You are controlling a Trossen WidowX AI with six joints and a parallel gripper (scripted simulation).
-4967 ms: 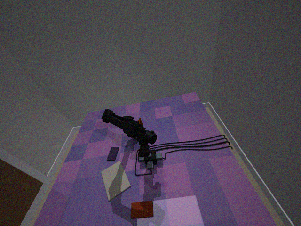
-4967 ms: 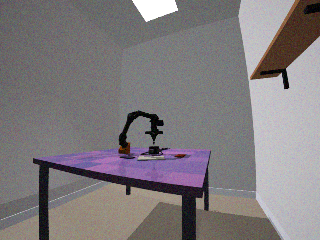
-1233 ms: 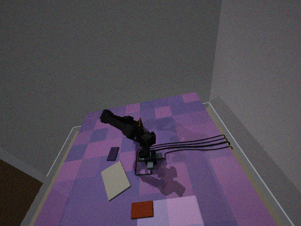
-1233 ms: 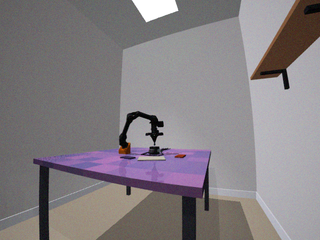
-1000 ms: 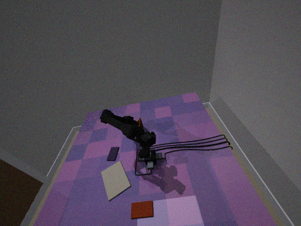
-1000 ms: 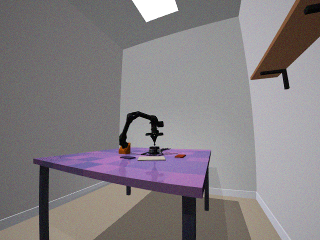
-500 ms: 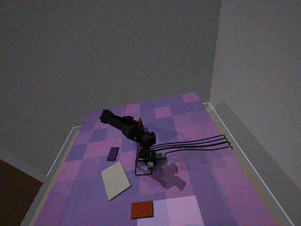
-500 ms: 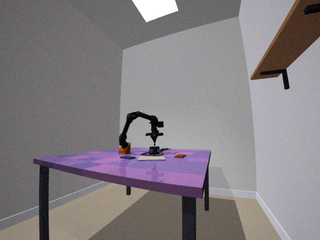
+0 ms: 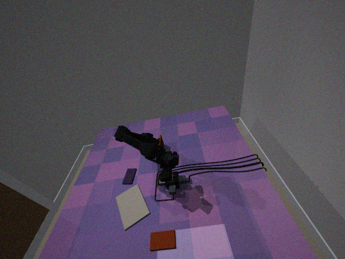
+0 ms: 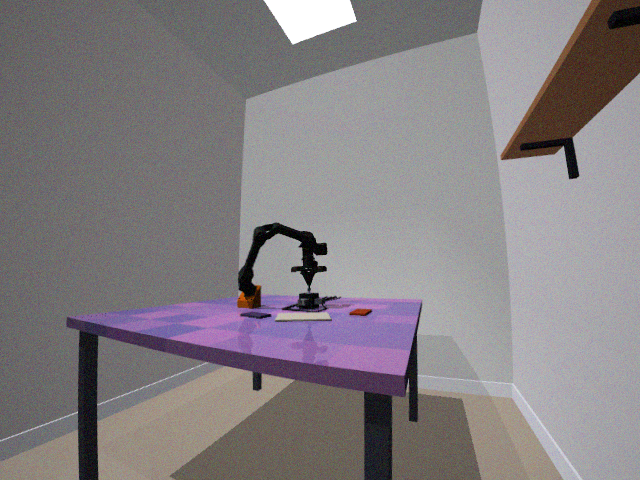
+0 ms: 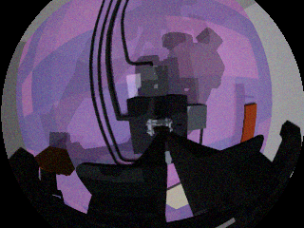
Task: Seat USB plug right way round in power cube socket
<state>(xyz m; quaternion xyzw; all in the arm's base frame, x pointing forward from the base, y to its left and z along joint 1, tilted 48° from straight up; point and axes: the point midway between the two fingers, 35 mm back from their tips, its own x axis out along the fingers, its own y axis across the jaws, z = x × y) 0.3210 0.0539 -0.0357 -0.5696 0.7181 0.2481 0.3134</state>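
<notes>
My gripper tip is now 20 mm above the USB plug. Round my gripper tip: white sheet (70 mm ahead, 270 mm to the right, 110 mm below); then red card (290 mm ahead, 100 mm to the right, 110 mm below).
</notes>
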